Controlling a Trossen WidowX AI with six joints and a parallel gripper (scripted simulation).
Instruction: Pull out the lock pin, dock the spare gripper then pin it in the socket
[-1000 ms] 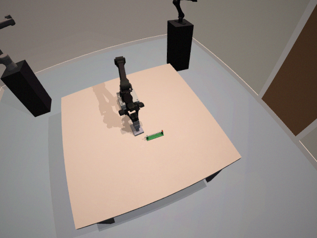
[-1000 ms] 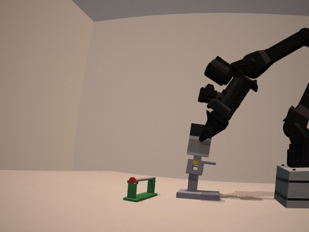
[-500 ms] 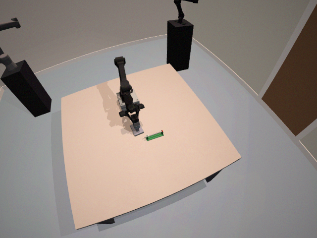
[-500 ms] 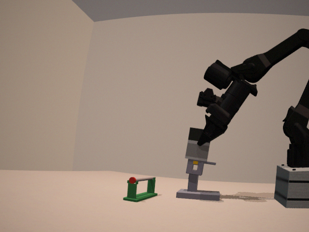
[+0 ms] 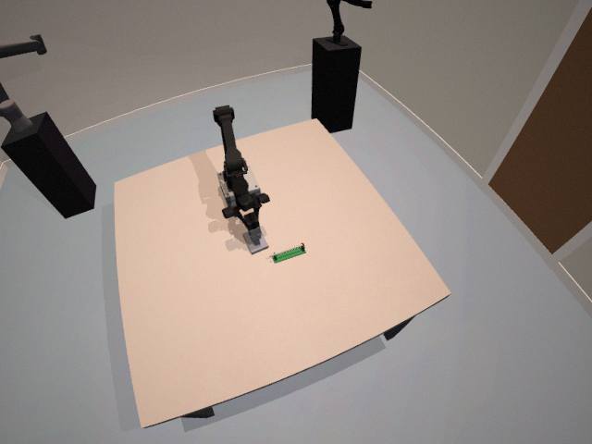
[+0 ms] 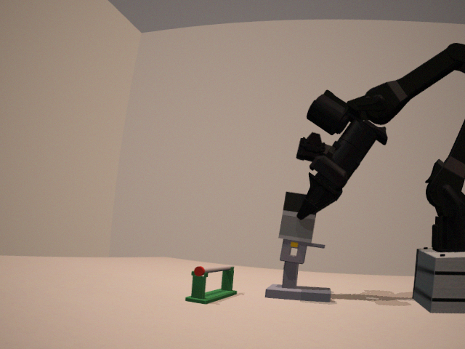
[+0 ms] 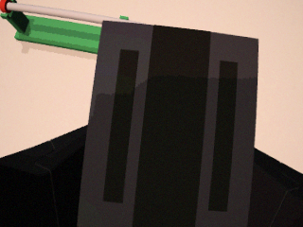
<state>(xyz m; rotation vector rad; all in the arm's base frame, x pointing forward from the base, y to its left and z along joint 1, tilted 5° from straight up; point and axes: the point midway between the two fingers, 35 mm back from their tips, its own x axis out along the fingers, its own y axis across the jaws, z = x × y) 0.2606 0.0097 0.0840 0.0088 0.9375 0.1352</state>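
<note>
Right now my gripper tip is 1 cm above the spare gripper. From my gripper tip the other things lie so: cradle: 11 cm to the left, 11 cm below, 10 cm ahead; socket: 9 cm below, 1 cm behind.
</note>
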